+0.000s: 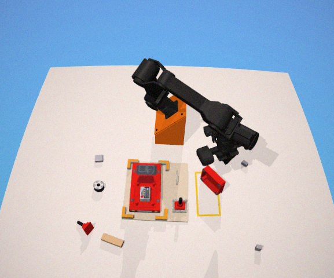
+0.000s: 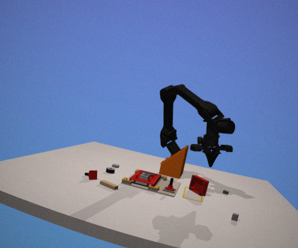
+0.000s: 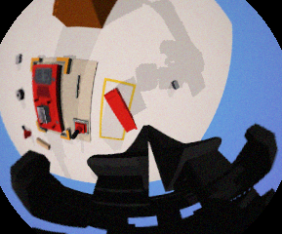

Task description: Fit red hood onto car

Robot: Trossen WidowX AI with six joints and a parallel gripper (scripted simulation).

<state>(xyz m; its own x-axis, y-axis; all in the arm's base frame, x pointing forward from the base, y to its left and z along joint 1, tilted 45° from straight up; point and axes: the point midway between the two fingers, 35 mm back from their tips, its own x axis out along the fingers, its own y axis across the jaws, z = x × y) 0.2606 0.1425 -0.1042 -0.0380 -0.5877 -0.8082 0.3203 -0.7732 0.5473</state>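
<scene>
Right now the red hood is 1 cm ahead of my gripper tip, 3 cm to the right of it and 9 cm below it. Round my gripper tip: grey engine block: 7 cm ahead, 27 cm to the right, 10 cm below; black wheel: 2 cm ahead, 45 cm to the right, 12 cm below; wooden block: 24 cm ahead, 38 cm to the right, 12 cm below.
</scene>
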